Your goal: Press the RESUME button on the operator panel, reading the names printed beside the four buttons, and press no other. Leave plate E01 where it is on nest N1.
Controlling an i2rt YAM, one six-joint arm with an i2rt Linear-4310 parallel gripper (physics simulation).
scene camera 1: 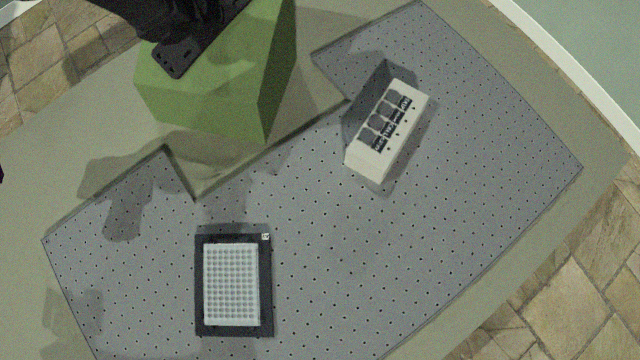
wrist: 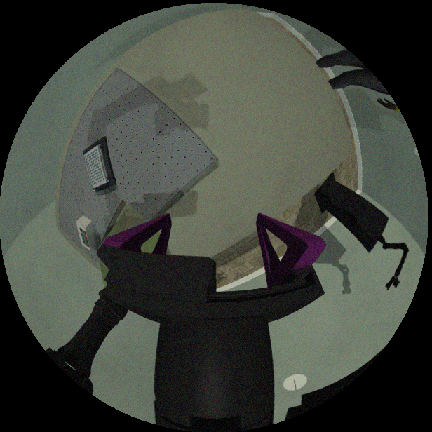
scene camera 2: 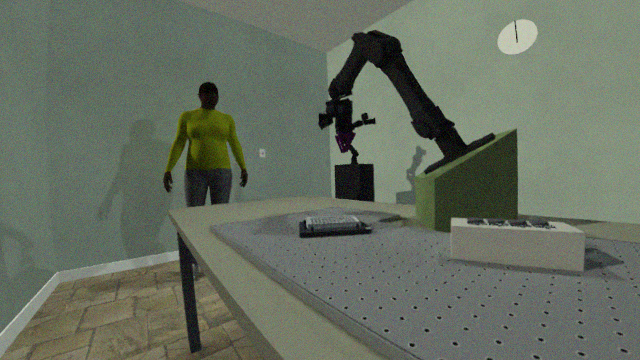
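Seen in the pictures: gripper, fingertip midpoint: (scene camera 2: 344, 152); arm's base at its link origin: (scene camera 1: 205, 20) (scene camera 2: 458, 156).
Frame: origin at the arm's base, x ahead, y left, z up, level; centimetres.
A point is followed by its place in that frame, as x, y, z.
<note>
The operator panel (scene camera 1: 367, 162) @(31.0, 3.2, -12.6) (scene camera 2: 517, 247) @(32.3, 12.4, -15.1) (wrist: 84, 221) is a white box on the perforated board, with four dark buttons in a row on top and a black label beside each. The label print is too blurred here to read each name surely. Plate E01 (scene camera 1: 231, 285) @(28.7, -24.2, -15.3) (scene camera 2: 334, 220) @(28.8, -23.1, -15.3) (wrist: 96, 167), a white many-welled plate, lies flat on the dark nest N1 (scene camera 1: 266, 300) @(33.8, -22.1, -16.6) (wrist: 109, 167). My gripper (scene camera 2: 345, 150) @(-4.0, -41.8, 4.4) (wrist: 213, 217) has purple fingers, wide open with nothing between them. It hangs high above the table, well away from the panel and plate, and does not show clearly in scene camera 1.
The perforated board (scene camera 1: 325, 250) @(34.7, -10.1, -17.8) (scene camera 2: 360, 280) @(48.0, -4.6, -17.8) (wrist: 135, 130) lies on the beige table. The green wedge base (scene camera 1: 210, 100) @(7.9, -7.1, -7.2) (scene camera 2: 480, 185) @(9.7, 6.1, -7.7) carries my arm and stands near the panel. A black box (scene camera 2: 354, 182) (wrist: 352, 212) with a small arm and a person in yellow (scene camera 2: 207, 135) are beyond the table.
</note>
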